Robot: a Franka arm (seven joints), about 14 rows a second.
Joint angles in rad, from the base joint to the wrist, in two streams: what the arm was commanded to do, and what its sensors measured. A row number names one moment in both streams.
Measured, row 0:
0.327, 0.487, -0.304, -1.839, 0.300, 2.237, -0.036
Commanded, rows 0 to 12:
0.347, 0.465, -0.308, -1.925, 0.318, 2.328, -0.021
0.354, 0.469, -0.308, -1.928, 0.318, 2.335, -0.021
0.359, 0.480, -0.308, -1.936, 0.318, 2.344, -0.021
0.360, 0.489, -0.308, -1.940, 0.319, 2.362, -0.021
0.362, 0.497, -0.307, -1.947, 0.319, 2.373, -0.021
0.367, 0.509, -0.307, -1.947, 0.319, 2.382, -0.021
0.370, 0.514, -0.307, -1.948, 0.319, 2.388, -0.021
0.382, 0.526, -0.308, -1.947, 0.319, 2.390, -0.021
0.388, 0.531, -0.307, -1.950, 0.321, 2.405, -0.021
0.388, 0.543, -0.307, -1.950, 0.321, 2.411, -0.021
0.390, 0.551, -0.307, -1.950, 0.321, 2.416, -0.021
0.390, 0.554, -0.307, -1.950, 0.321, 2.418, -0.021
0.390, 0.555, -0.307, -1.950, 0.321, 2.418, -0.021
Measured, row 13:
0.382, 0.558, -0.301, -1.941, 0.300, 2.400, -0.033
